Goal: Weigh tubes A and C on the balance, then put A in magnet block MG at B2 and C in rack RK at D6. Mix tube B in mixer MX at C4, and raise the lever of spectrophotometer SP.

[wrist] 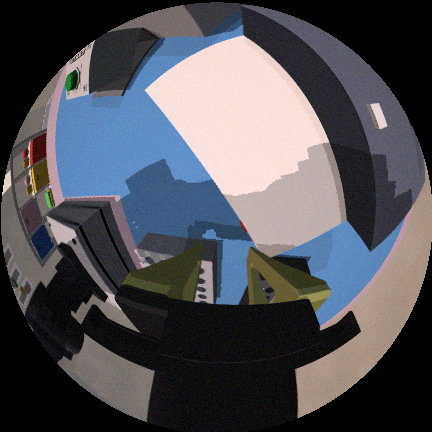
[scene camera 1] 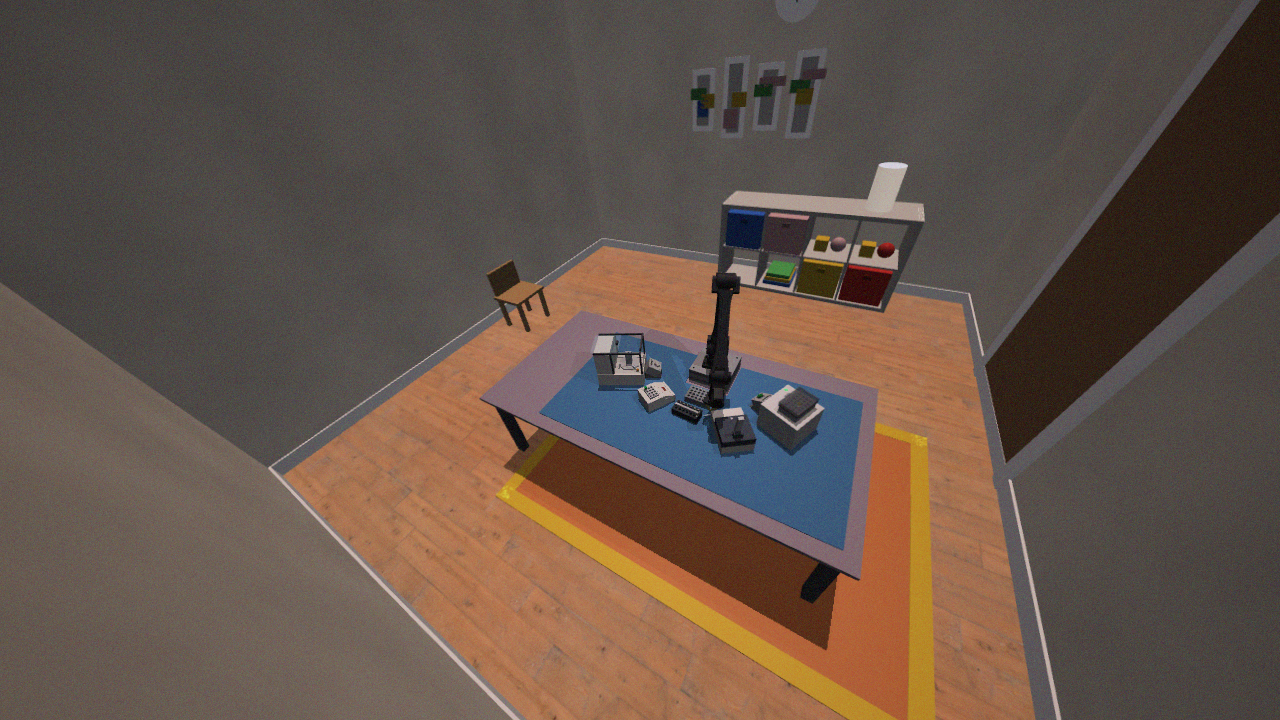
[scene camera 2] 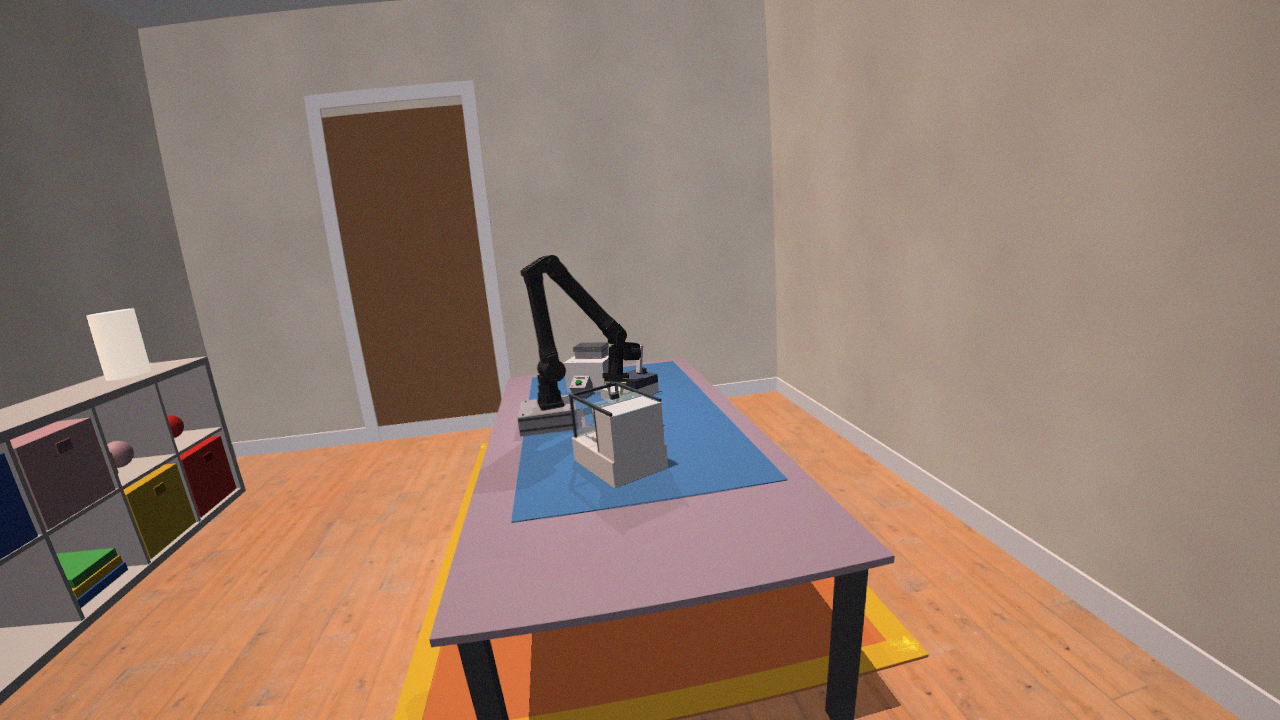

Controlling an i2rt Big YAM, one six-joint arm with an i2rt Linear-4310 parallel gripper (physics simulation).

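Places are measured from the arm's base along level axes (x ahead, y left, z up), in millimetres.
Where they show: gripper, fingertip midpoint: (wrist: 224, 251) (scene camera 1: 711, 407) (scene camera 2: 615, 399); arm's base at its link origin: (wrist: 81, 269) (scene camera 2: 550, 404).
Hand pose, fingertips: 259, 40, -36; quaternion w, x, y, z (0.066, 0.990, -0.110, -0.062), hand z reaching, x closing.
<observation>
Each offset is from my fingertips to the top centre of the thing, as dx, dy, dz.
My gripper (scene camera 1: 716, 409) (scene camera 2: 614, 392) (wrist: 224, 251) is partly open with nothing between its yellow fingers. It hangs low beside a white-faced device with a dark top (scene camera 1: 733, 431) (wrist: 240, 120), which looks like spectrophotometer SP. A small red piece {+26, -7, -18} (wrist: 243, 226), perhaps a tube's cap, shows at that device's edge, ahead of the fingertips. The holed rack {-67, -71, -2} (scene camera 1: 698, 394) (wrist: 205, 286) lies behind the left finger in the wrist view. A black block {+46, -107, +16} (scene camera 1: 687, 411) (wrist: 296, 261), perhaps MG, is partly hidden by the right finger. The balance {-142, -474, +190} (scene camera 1: 620, 376) (scene camera 2: 622, 443) has a framed shield. Tube letters are not readable.
A white keypad-like device {-6, -275, +38} (scene camera 1: 656, 394) stands between balance and rack. A large white box with a grey lid {-39, +296, +158} (scene camera 1: 790, 416) stands at the right, beside a green-button box (scene camera 1: 759, 401) (scene camera 2: 580, 383) (wrist: 77, 80). The arm's base (scene camera 1: 702, 365) (scene camera 2: 543, 419) is at the table's rear edge.
</observation>
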